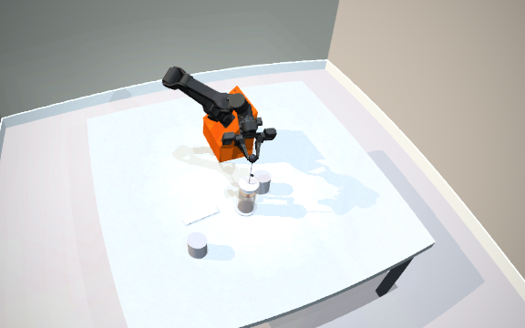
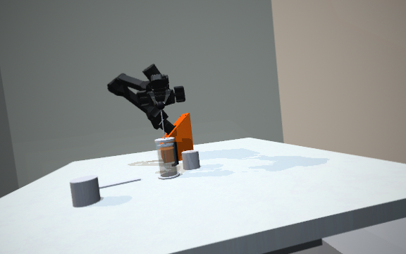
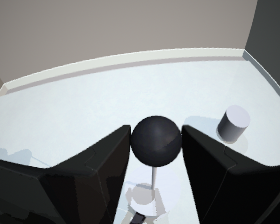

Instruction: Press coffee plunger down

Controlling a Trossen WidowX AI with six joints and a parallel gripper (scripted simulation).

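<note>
My gripper tip is now 20 mm past the glass coffee press, 10 mm to the right of it and 140 mm above it.
</note>
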